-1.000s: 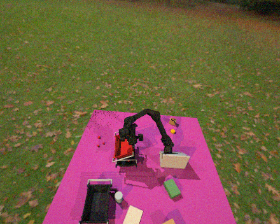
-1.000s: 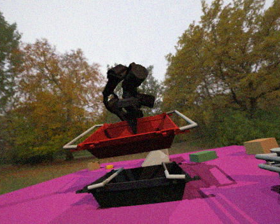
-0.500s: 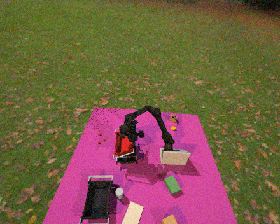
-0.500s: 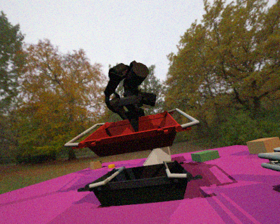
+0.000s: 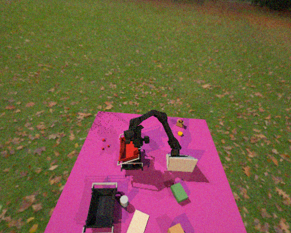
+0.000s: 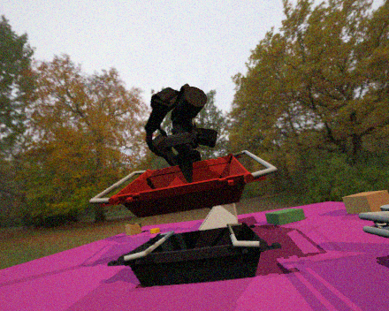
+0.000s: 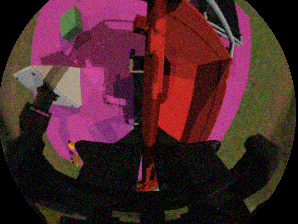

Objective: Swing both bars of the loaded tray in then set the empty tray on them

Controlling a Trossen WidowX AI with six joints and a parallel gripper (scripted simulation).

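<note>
Right now the red tray is 70 mm ahead of my gripper tip. Also, from my gripper tip: slab (500 mm to the left, 180 mm below, 10 mm ahead); then green block (320 mm to the left, 310 mm behind, 160 mm below); then brown box (590 mm to the left, 230 mm behind, 150 mm below).
</note>
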